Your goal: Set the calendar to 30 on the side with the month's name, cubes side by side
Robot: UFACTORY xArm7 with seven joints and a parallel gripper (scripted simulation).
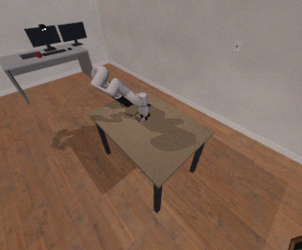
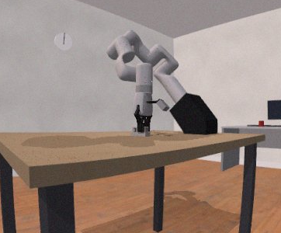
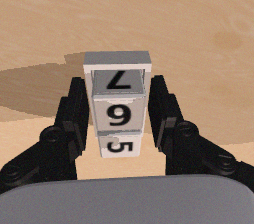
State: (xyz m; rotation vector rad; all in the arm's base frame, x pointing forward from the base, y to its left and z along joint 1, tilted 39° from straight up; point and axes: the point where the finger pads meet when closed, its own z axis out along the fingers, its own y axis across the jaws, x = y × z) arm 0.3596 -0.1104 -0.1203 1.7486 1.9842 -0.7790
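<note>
My hand is 30 mm above the low tray and 20 mm to the left of it.
</note>
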